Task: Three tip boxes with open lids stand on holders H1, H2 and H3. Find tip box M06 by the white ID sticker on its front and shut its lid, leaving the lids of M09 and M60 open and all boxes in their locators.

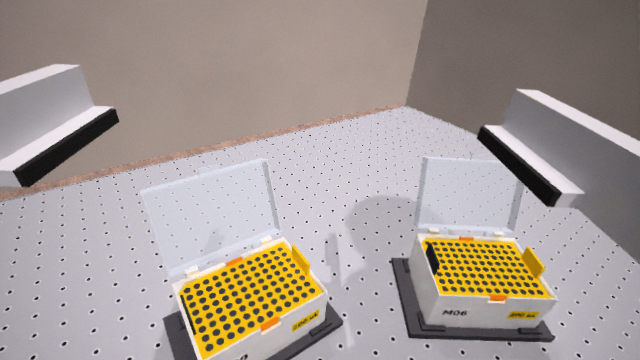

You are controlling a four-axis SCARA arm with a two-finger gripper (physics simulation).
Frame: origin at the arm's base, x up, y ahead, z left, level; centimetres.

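Where they show: gripper, fingertip midpoint: (303, 102).
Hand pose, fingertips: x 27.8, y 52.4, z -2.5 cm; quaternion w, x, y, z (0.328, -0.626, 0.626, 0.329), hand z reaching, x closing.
Observation:
Things, the pixels of their top centre, and the offset from my fingertips. "pt": a spot on its surface instead. Level surfaces: height alone.
- Tip box M06 at a spot on its surface: (482, 314) pt dx -23.3, dy -5.5, dz -19.0 cm
- dark holder at a spot on its surface: (401, 295) pt dx -25.8, dy +1.7, dz -15.5 cm
- second white tip box at a spot on its surface: (312, 310) pt dx -22.1, dy +4.0, dz -4.3 cm
- perforated grey table top at its surface level: dx -26.5 cm
- brown edge strip at a spot on its surface: (247, 142) pt dx -26.3, dy +47.1, dz -16.8 cm
Tip box M06 (482, 314) stands in a dark holder (401, 295) at the lower right, its ID readable on the white front. Its clear lid (467, 195) stands open and upright at the back edge. A second white tip box (312, 310) with a yellow tip tray sits in another dark holder (175, 332) at the lower left. Its clear lid (212, 215) is open too; its ID is mostly cut off by the bottom edge. The third box does not show. My gripper (303, 102) is wide open and empty, its fingers at the upper left and right, apart from both boxes.
The perforated grey table top (320, 185) stretches behind the boxes to a brown edge strip (245, 140) along the wall (250, 60). A darker wall (525, 50) stands at the right. Shadows fall between the two boxes.

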